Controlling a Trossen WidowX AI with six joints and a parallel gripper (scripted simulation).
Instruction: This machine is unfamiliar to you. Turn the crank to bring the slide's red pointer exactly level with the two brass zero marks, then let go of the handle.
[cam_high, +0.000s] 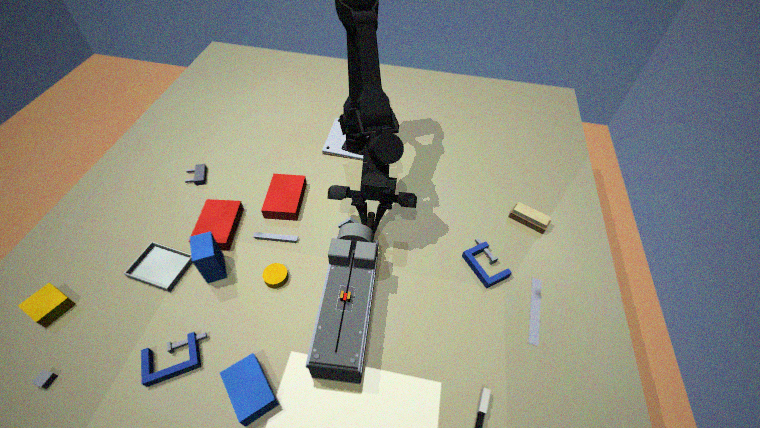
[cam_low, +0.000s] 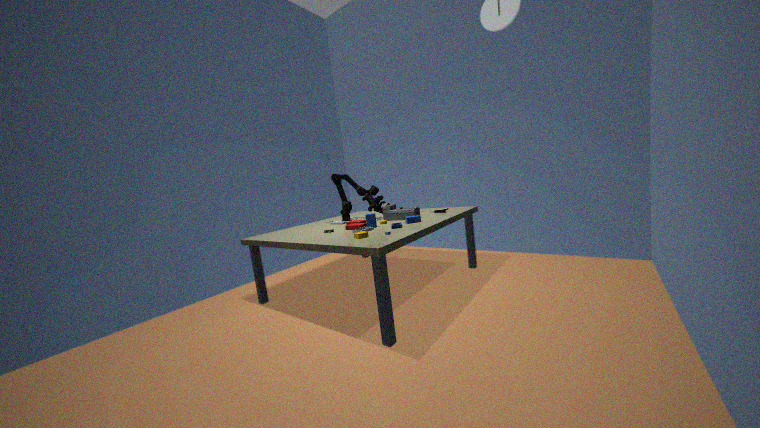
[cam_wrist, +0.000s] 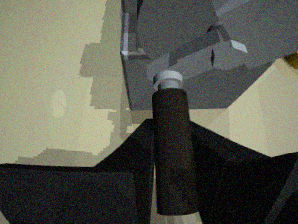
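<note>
My gripper tip is 20 mm below the dark crank handle and 20 mm past it. Round my gripper tip: tan block 340 mm to the left, 200 mm behind, 30 mm below; red pointer 170 mm ahead, 40 mm above, 10 mm to the left; grey strip 370 mm to the left, 50 mm below, 30 mm ahead.
</note>
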